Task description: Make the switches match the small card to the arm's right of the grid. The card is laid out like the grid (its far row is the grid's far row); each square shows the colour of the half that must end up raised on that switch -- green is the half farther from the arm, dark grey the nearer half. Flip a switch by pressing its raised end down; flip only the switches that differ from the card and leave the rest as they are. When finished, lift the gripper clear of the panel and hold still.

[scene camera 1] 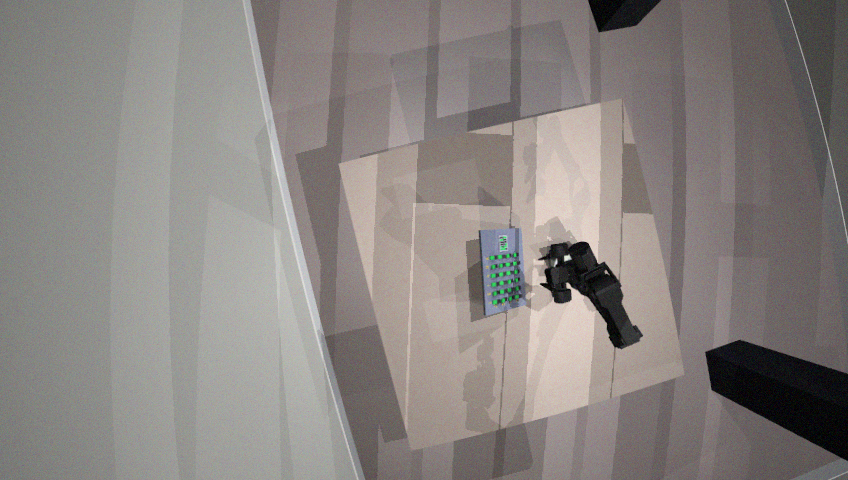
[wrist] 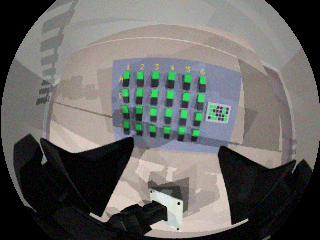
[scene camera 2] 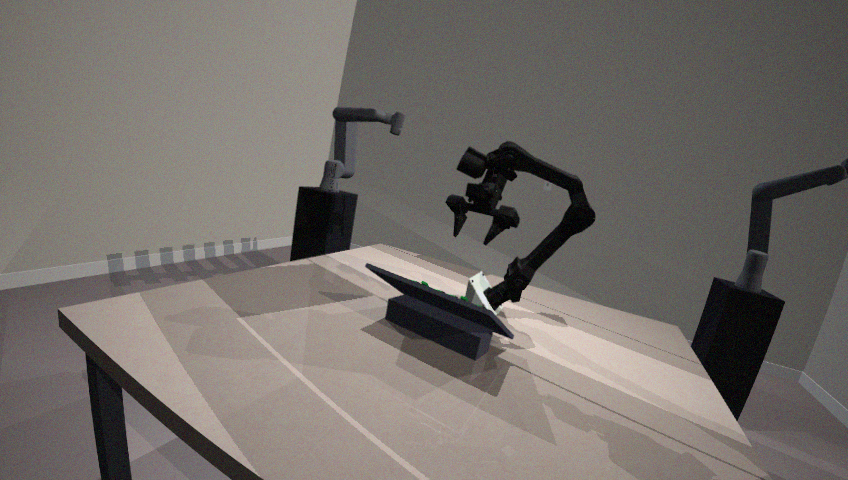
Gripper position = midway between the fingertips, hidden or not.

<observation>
My gripper [scene camera 2: 469,240] is open and holds nothing.
My gripper shows as well in scene camera 1 [scene camera 1: 539,271] and in the wrist view [wrist: 178,147].
</observation>
